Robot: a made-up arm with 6 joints.
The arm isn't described. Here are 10 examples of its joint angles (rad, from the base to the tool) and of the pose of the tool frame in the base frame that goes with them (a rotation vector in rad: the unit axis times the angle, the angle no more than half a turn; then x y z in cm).
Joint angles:
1: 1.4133 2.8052 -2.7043 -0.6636 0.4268 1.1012
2: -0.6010 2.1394 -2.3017 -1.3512 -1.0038 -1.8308
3: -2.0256 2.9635 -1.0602 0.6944 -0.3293 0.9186
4: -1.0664 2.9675 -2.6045 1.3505 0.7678 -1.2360
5: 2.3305 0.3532 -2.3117 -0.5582 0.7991 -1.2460
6: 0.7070 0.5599 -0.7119 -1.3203 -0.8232 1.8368
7: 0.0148 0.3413 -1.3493 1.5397 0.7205 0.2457
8: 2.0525 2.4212 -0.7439 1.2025 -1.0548 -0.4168
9: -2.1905 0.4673 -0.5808 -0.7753 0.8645 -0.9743
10: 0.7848 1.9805 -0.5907 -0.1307 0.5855 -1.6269
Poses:
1: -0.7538 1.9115 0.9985 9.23 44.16 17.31
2: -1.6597 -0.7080 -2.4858 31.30 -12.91 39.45
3: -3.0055 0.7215 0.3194 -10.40 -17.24 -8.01
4: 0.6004 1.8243 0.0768 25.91 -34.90 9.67
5: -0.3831 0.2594 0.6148 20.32 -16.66 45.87
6: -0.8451 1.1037 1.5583 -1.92 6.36 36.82
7: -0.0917 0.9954 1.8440 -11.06 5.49 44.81
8: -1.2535 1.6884 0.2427 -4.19 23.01 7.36
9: -1.0204 -1.8904 1.0293 -5.27 0.47 28.25
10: 2.6979 -0.8485 -0.1139 10.59 9.70 11.23
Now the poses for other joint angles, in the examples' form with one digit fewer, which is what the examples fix.
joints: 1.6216 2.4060 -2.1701 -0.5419 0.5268 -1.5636
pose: -2.165 -0.423 -0.524 0.2 40.7 21.6
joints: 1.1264 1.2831 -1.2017 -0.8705 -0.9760 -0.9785
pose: -0.894 -0.458 -0.126 2.3 17.4 42.8
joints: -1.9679 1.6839 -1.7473 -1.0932 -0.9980 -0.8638
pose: 0.973 -1.238 2.595 -3.6 -25.1 43.9
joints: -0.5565 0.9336 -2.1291 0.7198 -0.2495 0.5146
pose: 0.183 -0.066 0.652 -6.6 2.4 57.8
